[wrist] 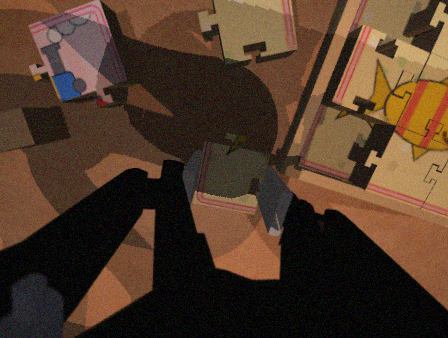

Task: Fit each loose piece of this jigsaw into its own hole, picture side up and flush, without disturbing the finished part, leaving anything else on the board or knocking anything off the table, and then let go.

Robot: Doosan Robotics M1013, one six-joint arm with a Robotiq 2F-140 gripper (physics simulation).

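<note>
My gripper is shut on a corner piece, picture side up, with a pink-red border along its left and bottom edges and a bit of yellow fin at its top tab. The piece is left of the fish puzzle board, outside its rim, and appears raised. The board's lower-left corner hole is open. Above it sits a piece with the fish tail. Another hole shows partly at the board's upper left. A loose cream-green corner piece lies at the top middle, partly cut off by the view.
A pink piece with a blue patch and grey shapes, unlike the fish picture, lies at the upper left. Part of a brown block shows at the left edge. Dark shadows cross the brown table and the board.
</note>
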